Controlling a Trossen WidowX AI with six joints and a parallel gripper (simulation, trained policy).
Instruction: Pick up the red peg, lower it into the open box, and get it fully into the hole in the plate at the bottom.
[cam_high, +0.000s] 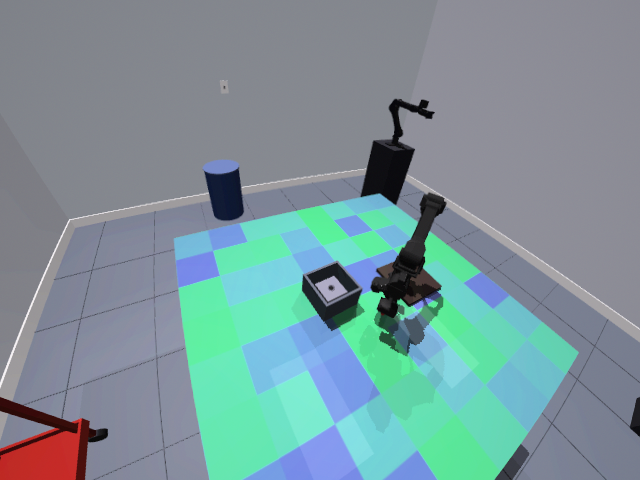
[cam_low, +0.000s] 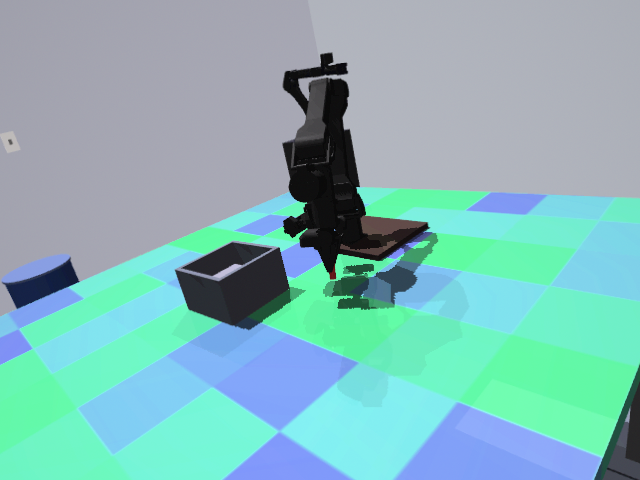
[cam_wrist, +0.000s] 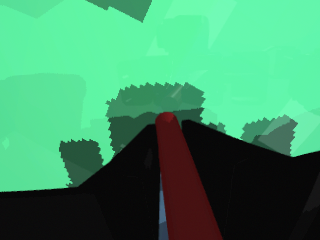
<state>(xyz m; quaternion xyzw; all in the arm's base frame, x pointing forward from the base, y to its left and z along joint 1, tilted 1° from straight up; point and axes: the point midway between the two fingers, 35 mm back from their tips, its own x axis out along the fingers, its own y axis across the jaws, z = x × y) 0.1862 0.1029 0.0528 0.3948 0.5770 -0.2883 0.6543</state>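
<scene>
My gripper tip is 130 mm short of the dark grey box, 160 mm to the left of it and 10 mm above it. The rest, counted from my gripper tip: red peg: 10 mm behind, 20 mm above.
</scene>
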